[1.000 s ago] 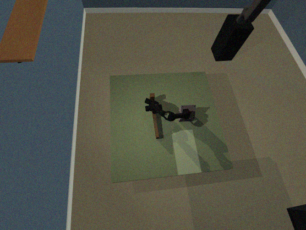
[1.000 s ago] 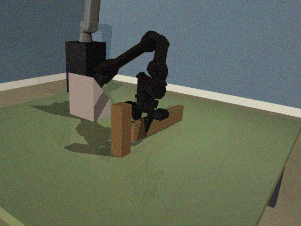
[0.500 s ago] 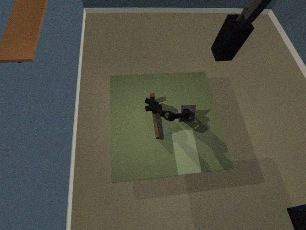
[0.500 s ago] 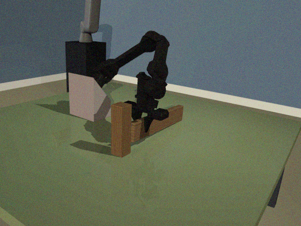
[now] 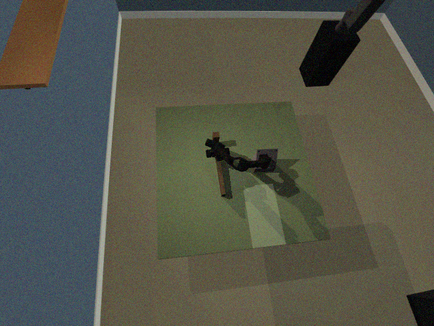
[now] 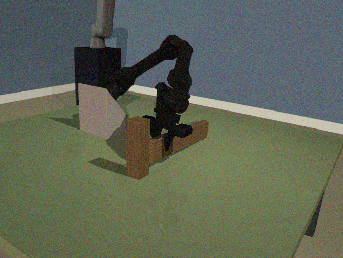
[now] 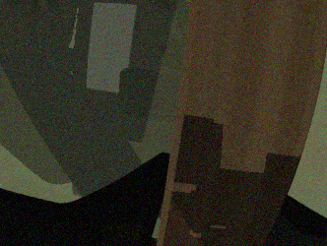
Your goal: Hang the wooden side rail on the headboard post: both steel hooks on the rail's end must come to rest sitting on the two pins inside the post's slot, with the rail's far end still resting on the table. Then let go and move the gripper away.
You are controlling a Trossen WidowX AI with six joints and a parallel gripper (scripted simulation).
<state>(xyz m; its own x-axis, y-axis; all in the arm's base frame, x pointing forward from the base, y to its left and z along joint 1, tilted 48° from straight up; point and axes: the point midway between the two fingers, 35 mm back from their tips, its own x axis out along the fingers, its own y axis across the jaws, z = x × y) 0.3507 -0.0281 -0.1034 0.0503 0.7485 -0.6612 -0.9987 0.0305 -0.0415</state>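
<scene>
Now: the wooden headboard post 13 cm to the right of my gripper tip and 4 cm above it.
</scene>
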